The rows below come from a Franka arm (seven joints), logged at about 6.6 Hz.
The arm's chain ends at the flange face. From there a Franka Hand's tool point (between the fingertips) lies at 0.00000 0.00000 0.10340 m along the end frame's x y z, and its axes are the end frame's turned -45 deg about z.
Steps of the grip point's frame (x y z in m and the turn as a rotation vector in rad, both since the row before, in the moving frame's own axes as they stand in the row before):
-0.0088, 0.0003, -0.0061, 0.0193, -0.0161, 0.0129
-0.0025, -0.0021, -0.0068, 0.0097, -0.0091, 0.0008
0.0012, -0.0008, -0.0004, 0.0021, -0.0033, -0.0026
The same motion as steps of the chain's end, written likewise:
-0.0034, 0.0067, -0.0061, 0.0023, -0.0250, 0.0129
-0.0019, 0.0003, -0.0068, 0.0004, -0.0133, 0.0008
0.0007, -0.0015, -0.0004, -0.0008, -0.0038, -0.0026

